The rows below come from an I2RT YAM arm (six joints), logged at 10 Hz.
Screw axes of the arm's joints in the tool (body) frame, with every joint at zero. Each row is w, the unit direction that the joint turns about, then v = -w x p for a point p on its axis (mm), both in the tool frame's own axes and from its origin. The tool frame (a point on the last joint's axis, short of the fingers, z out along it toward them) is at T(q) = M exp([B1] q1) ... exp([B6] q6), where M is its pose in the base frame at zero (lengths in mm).
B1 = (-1, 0, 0, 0, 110.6, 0)
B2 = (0, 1, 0, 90.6, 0, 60)
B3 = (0, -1, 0, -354.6, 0, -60)
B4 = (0, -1, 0, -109.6, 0, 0)
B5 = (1, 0, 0, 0, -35.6, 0)
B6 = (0, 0, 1, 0, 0, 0)
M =
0 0 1 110.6
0 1 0 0
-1 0 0 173.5
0 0 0 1
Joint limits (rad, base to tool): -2.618..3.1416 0..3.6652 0..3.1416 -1.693..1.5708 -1.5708..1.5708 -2.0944..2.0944
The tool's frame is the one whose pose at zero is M.
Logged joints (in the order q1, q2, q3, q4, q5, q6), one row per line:
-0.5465, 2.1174, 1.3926, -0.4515, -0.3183, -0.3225
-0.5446, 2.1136, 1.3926, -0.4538, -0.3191, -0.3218
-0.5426, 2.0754, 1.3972, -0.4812, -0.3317, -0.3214
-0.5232, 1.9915, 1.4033, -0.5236, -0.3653, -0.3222
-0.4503, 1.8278, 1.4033, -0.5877, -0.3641, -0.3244
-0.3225, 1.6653, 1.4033, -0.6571, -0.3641, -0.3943
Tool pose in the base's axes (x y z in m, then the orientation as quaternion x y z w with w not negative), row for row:
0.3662, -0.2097, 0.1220, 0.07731, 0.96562, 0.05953, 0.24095
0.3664, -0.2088, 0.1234, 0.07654, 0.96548, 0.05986, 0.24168
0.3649, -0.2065, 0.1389, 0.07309, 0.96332, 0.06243, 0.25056
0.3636, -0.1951, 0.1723, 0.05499, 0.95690, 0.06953, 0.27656
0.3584, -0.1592, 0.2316, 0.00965, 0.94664, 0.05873, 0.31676
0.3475, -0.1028, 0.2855, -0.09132, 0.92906, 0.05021, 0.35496
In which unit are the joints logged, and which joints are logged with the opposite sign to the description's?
The joints are logged in radians. Opposite sign: none.
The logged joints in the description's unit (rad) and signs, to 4 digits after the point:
-0.5465, 2.1174, 1.3926, -0.4515, -0.3183, -0.3225
-0.5446, 2.1136, 1.3926, -0.4538, -0.3191, -0.3218
-0.5426, 2.0754, 1.3972, -0.4812, -0.3317, -0.3214
-0.5232, 1.9915, 1.4033, -0.5236, -0.3653, -0.3222
-0.4503, 1.8278, 1.4033, -0.5877, -0.3641, -0.3244
-0.3225, 1.6653, 1.4033, -0.6571, -0.3641, -0.3943

